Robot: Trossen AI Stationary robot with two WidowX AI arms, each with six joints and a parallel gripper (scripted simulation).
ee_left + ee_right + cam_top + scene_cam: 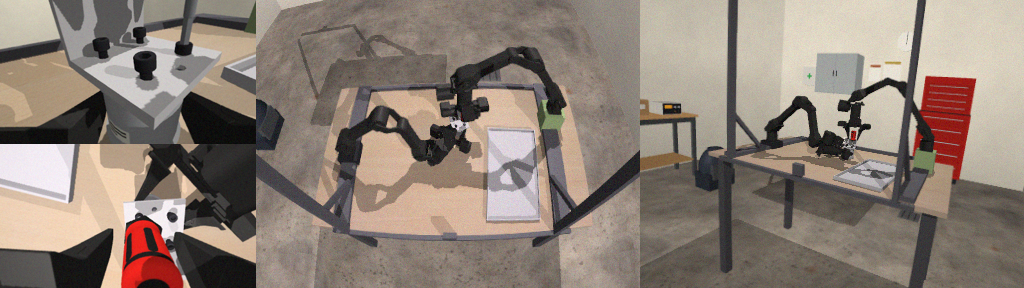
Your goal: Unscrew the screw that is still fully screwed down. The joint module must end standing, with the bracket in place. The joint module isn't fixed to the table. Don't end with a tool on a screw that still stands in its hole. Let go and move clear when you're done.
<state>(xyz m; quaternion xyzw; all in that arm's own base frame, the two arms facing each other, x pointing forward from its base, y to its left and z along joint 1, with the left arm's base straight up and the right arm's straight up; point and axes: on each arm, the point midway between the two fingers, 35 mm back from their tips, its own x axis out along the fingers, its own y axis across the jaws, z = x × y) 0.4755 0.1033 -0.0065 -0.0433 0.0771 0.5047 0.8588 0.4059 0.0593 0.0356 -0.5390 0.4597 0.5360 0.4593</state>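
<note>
The red screwdriver lies 30 mm below my right hand. Round my right hand: dark frame rail (280 mm ahead, 140 mm below, 10 mm to the left); then joint module (120 mm below, 20 mm to the left, 10 mm ahead); then l-shaped bracket (70 mm below, 20 mm to the left, 20 mm ahead).
Right now the joint module is 20 mm ahead of my left hand, 20 mm to the right of it and 10 mm below it. The rest, counted from my left hand: red screwdriver: 10 mm ahead, 40 mm to the right, 90 mm above; then dark frame rail: 280 mm ahead, 30 mm to the right, 30 mm below; then l-shaped bracket: 20 mm ahead, 20 mm to the right, 40 mm above.
</note>
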